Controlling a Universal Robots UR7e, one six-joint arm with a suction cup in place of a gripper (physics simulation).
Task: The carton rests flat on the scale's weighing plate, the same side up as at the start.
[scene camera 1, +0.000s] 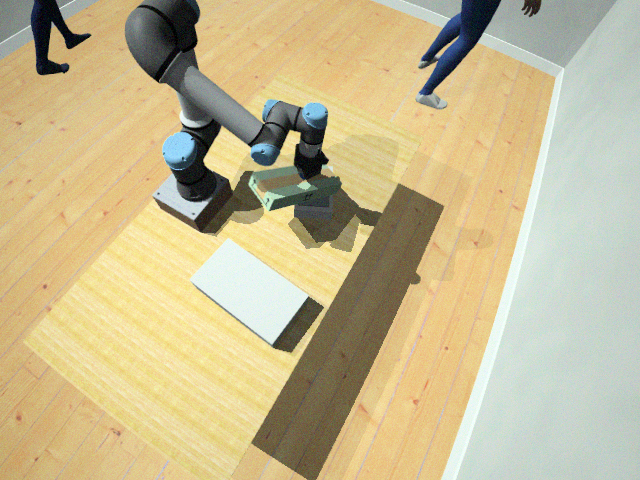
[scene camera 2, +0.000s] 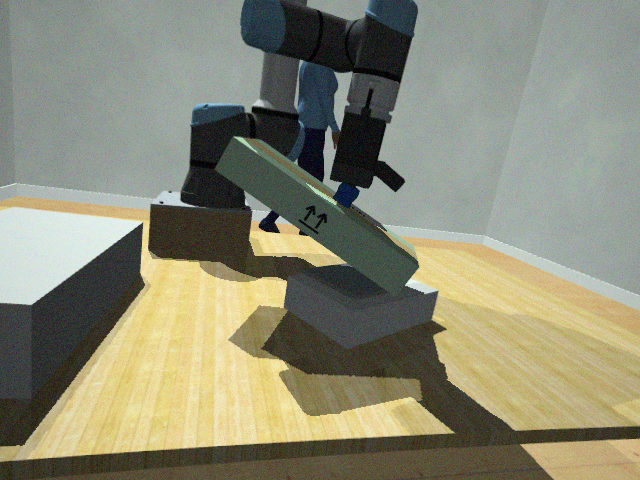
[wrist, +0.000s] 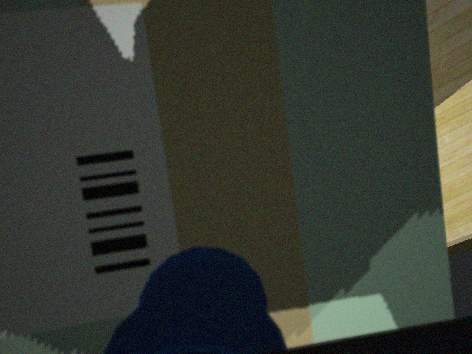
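Where they show: hand, its tool point: (scene camera 2: 345,210) (wrist: 200,255); arm's base, origin of its link: (scene camera 1: 197,185) (scene camera 2: 213,202).
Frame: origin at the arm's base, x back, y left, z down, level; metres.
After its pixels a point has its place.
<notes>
The green carton (scene camera 1: 281,200) @(x -0.363, y 0.074, z -0.136 m) (scene camera 2: 346,237) @(x -0.418, y 0.231, z -0.045 m) (wrist: 360,150) @(x -0.400, y 0.247, z -0.071 m), with a brown tape strip and a barcode label on top, is tilted steeply over the small grey scale (scene camera 1: 313,211) @(x -0.417, y 0.202, z 0.050 m) (scene camera 2: 320,316) @(x -0.428, y 0.209, z 0.082 m). In scene camera 2 its right end is low, at the weighing plate (scene camera 2: 325,274) @(x -0.375, y 0.219, z 0.030 m), and its left end is high, beyond the scale. Its side arrows point up along the tilted side. Whether the low edge touches the plate is hard to tell. My gripper's blue suction cup (scene camera 2: 346,194) (wrist: 202,295) is on the carton's top face, shut on the carton. The carton hides part of the plate.
A large white-topped block (scene camera 1: 250,291) @(x -0.440, y -0.204, z 0.008 m) (scene camera 2: 62,258) @(x -0.477, y -0.129, z 0.008 m) stands apart from the scale, to the left in scene camera 2. The robot's base block (scene camera 1: 191,204) @(x -0.044, y -0.077, z 0.002 m) (scene camera 2: 199,232) @(x -0.090, y -0.016, z 0.056 m) stands behind. People stand beyond the mat (scene camera 1: 129,372). A dark strip (scene camera 1: 356,320) runs along its edge.
</notes>
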